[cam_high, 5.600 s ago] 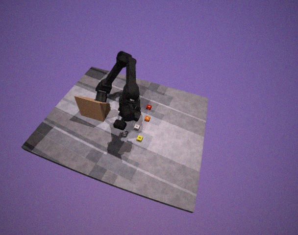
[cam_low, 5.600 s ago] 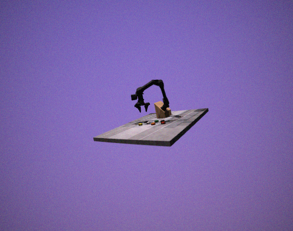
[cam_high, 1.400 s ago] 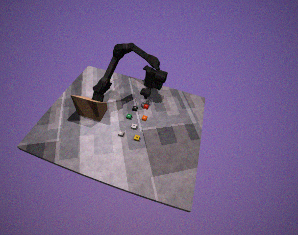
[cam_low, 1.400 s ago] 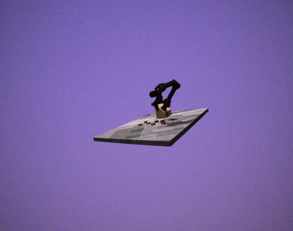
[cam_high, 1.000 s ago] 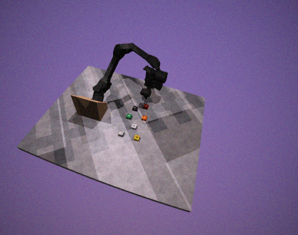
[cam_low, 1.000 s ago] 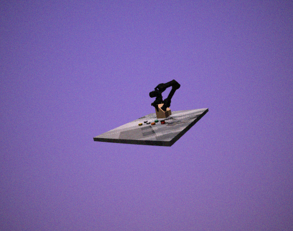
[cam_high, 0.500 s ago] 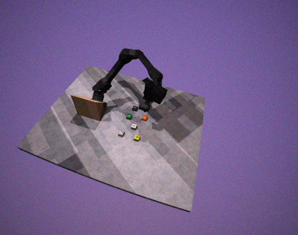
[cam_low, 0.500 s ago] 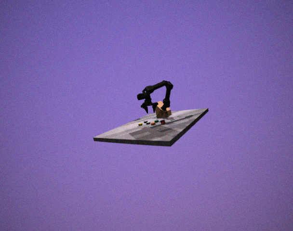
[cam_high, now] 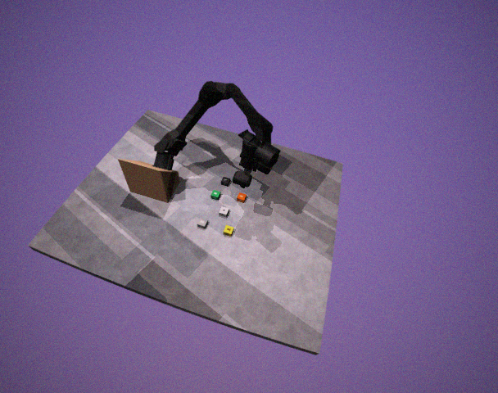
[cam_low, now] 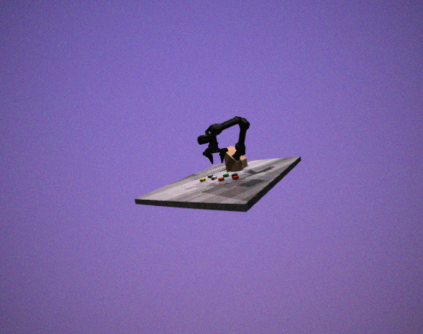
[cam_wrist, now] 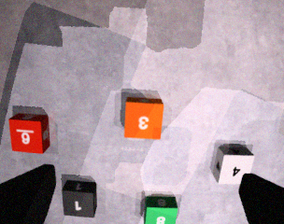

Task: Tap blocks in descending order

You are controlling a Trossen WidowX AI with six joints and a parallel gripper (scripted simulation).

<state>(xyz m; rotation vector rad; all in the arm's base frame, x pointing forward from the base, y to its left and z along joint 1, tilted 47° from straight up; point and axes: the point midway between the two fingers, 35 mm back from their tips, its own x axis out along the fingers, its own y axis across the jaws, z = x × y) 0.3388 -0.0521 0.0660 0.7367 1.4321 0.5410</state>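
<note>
My gripper tip is now 170 mm to the left of the yellow block, 120 mm above it and 20 mm past it. The rest, counted from my gripper tip: orange block 120 mm below, 10 mm behind; white block 120 mm below, 90 mm to the right, 60 mm behind; red block 120 mm below, 110 mm to the left, 20 mm behind.
</note>
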